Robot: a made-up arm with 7 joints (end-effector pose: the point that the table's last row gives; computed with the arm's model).
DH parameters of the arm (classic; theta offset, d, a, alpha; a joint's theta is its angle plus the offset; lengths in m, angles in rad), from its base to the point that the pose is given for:
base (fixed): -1.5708 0.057 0 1.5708
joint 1: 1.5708 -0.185 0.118 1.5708
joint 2: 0.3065 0 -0.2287 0
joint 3: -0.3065 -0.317 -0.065 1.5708
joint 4: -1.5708 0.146 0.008 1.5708
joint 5: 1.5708 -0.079 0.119 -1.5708
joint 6: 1.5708 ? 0 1.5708
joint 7: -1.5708 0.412 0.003 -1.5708
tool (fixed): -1.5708 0.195 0 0
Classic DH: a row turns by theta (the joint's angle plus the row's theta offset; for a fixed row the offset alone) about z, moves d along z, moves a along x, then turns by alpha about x.
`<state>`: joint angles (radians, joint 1 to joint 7).
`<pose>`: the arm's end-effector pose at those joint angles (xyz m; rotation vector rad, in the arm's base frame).
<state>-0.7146 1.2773 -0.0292 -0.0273 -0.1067 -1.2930 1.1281</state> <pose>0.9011 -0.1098 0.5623 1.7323 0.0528 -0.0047</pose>
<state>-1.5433 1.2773 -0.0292 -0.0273 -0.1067 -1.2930 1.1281</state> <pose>0.9011 -0.4467 0.3176 2.5608 0.0590 0.0199</pose>
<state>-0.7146 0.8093 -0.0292 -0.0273 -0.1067 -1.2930 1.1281</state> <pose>0.9755 0.1256 0.2911 1.6907 0.5774 -0.0850</pose>
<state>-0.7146 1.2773 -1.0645 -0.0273 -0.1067 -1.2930 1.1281</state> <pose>0.9485 0.2717 0.1226 1.5442 1.2029 -0.1809</pose>
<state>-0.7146 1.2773 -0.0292 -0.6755 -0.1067 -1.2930 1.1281</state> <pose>0.8056 -0.2533 0.4802 1.4820 -0.0534 -0.6782</pose>
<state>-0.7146 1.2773 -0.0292 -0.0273 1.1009 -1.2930 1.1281</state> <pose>0.8078 -0.1367 0.1989 2.8597 -0.0652 -0.4813</pose>
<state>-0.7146 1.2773 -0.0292 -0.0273 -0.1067 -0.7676 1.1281</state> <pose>0.8114 -0.2237 0.7259 1.6978 -0.5233 0.1494</pose>
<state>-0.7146 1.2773 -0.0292 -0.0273 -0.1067 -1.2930 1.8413</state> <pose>0.8950 -0.0442 0.4432 2.4453 0.0547 -0.0261</pose>
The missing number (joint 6, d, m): -0.072
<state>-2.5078 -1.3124 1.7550 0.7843 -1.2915 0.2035 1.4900</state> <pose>0.1891 -0.7353 -0.0582 -1.1538 1.6667 -0.7176</pose>
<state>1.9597 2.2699 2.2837 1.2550 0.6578 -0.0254 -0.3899</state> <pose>0.0256 -0.2967 0.1581 -0.6726 0.2279 -2.4555</pose>
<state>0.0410 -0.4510 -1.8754 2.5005 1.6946 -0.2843 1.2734</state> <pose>-0.1053 0.7160 0.2063 0.6090 0.2225 1.7671</pose>
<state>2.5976 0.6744 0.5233 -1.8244 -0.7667 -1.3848 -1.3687</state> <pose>0.7308 0.0650 0.1076 0.7484 0.1993 1.6785</pose>
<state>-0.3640 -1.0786 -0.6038 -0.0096 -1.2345 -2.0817 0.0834</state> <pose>-0.4267 0.4365 0.0999 0.4748 -1.9047 -1.8516</pose>
